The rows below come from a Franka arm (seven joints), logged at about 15 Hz.
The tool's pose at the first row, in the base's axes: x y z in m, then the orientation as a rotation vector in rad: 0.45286 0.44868 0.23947 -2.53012 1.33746 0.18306
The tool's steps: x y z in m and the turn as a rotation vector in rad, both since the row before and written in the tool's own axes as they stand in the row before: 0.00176 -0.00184 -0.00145 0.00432 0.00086 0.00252; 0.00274 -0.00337 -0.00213 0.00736 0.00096 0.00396; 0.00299 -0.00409 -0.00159 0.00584 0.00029 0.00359; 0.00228 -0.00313 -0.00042 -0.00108 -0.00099 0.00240; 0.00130 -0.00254 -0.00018 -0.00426 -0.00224 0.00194; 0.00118 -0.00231 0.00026 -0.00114 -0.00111 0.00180; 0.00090 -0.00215 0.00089 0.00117 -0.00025 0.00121; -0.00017 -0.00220 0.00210 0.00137 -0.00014 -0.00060; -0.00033 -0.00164 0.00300 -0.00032 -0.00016 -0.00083; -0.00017 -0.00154 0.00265 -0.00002 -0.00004 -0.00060; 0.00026 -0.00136 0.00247 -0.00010 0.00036 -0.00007
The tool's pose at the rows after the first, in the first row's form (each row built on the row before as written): 0.45535 0.44784 0.24077 -2.52536 1.33999 0.17942; 0.45964 0.44683 0.24277 -2.51723 1.34366 0.17379; 0.46466 0.44613 0.24436 -2.51029 1.34694 0.17000; 0.46851 0.44582 0.24483 -2.50925 1.34989 0.17250; 0.47134 0.44605 0.24518 -2.51058 1.35254 0.17872; 0.47392 0.44639 0.24508 -2.50991 1.35469 0.18128; 0.47623 0.44706 0.24442 -2.50808 1.35586 0.18099; 0.47802 0.44898 0.24288 -2.50728 1.35471 0.18005; 0.47928 0.45101 0.24042 -2.50800 1.35367 0.18030; 0.48054 0.45276 0.23823 -2.50838 1.35289 0.18024; 0.48188 0.45402 0.23607 -2.50866 1.35296 0.17985
